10 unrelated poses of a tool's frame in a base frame.
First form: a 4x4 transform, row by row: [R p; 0 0 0 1], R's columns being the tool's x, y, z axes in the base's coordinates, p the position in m. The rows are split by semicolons.
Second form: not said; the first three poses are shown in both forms.
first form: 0.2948, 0.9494, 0.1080, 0.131; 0.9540, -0.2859, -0.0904, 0.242; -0.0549, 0.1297, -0.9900, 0.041; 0, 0, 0, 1
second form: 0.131, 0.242, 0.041, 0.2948, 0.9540, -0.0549, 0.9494, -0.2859, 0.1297
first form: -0.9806, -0.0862, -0.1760, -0.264; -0.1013, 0.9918, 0.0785, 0.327; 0.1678, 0.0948, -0.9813, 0.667; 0, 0, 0, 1
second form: -0.264, 0.327, 0.667, -0.9806, -0.1013, 0.1678, -0.0862, 0.9918, 0.0948
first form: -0.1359, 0.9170, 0.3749, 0.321; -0.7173, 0.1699, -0.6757, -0.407; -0.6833, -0.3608, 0.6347, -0.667; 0, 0, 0, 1
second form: 0.321, -0.407, -0.667, -0.1359, -0.7173, -0.6833, 0.9170, 0.1699, -0.3608
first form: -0.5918, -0.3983, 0.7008, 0.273; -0.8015, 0.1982, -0.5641, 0.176; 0.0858, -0.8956, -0.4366, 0.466; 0, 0, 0, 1
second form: 0.273, 0.176, 0.466, -0.5918, -0.8015, 0.0858, -0.3983, 0.1982, -0.8956
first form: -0.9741, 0.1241, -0.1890, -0.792; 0.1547, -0.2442, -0.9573, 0.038; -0.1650, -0.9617, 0.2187, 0.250; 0, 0, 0, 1
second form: -0.792, 0.038, 0.250, -0.9741, 0.1547, -0.1650, 0.1241, -0.2442, -0.9617
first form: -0.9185, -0.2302, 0.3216, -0.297; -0.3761, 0.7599, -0.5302, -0.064; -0.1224, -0.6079, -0.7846, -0.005; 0, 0, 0, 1
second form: -0.297, -0.064, -0.005, -0.9185, -0.3761, -0.1224, -0.2302, 0.7599, -0.6079
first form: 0.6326, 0.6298, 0.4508, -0.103; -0.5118, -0.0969, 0.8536, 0.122; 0.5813, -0.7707, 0.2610, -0.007; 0, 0, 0, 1
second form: -0.103, 0.122, -0.007, 0.6326, -0.5118, 0.5813, 0.6298, -0.0969, -0.7707
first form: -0.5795, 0.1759, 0.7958, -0.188; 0.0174, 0.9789, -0.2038, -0.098; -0.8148, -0.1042, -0.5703, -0.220; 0, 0, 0, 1
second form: -0.188, -0.098, -0.220, -0.5795, 0.0174, -0.8148, 0.1759, 0.9789, -0.1042
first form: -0.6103, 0.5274, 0.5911, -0.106; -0.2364, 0.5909, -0.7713, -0.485; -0.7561, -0.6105, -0.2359, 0.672; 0, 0, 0, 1
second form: -0.106, -0.485, 0.672, -0.6103, -0.2364, -0.7561, 0.5274, 0.5909, -0.6105
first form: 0.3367, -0.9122, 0.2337, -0.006; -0.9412, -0.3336, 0.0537, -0.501; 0.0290, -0.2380, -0.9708, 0.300; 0, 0, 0, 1
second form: -0.006, -0.501, 0.300, 0.3367, -0.9412, 0.0290, -0.9122, -0.3336, -0.2380
